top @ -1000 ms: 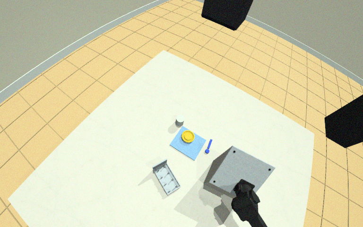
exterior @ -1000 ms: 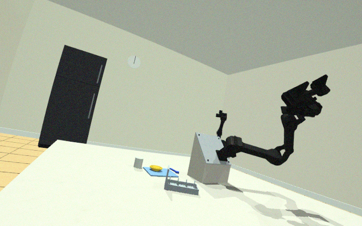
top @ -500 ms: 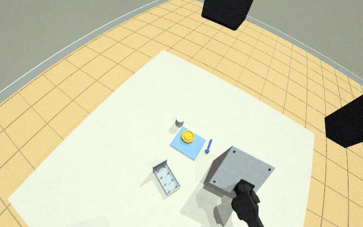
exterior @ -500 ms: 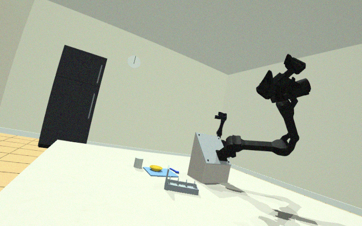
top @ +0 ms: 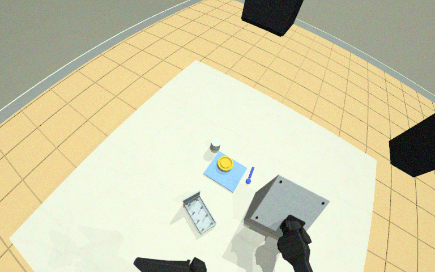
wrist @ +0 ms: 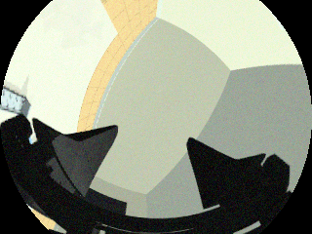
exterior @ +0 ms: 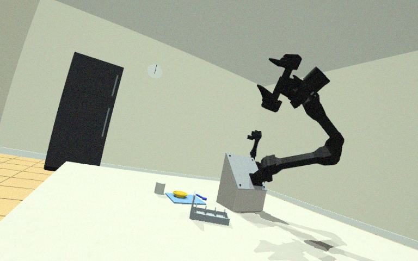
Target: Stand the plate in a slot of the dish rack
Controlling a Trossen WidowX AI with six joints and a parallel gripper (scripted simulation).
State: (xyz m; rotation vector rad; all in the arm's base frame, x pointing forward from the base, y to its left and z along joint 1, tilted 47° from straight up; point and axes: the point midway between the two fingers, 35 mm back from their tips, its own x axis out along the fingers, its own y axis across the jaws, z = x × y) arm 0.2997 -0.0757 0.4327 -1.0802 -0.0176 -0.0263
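My gripper tip is 2 cm past the yellow plate, 41 cm to the left of it and 48 cm above it. Round my gripper tip: light blue mat (4 cm behind, 38 cm to the right, 49 cm below); then grey dish rack (3 cm behind, 17 cm to the right, 47 cm below); then blue spoon (14 cm behind, 41 cm to the right, 49 cm below).
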